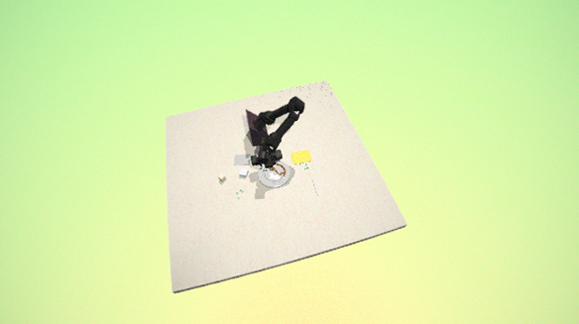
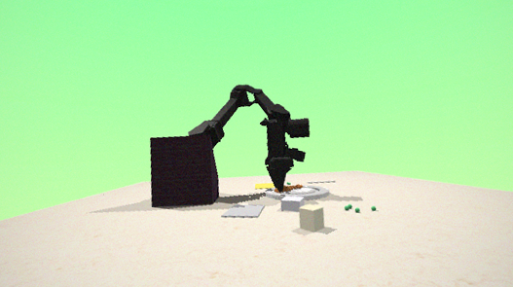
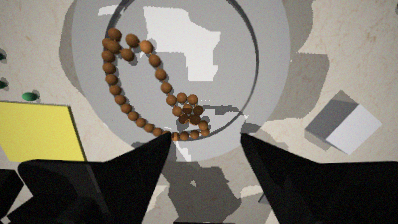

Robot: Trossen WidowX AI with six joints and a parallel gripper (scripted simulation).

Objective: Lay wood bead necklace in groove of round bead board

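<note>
My gripper tip is 60 mm short of the round white bead board, 30 mm to the right of it and 10 mm above it. From my gripper tip the other things lie so: cream cube 290 mm to the right, 30 mm ahead; then yellow card 220 mm to the left, 30 mm behind, 20 mm below; then grey flat plate 150 mm to the right, 100 mm behind, 20 mm below.
</note>
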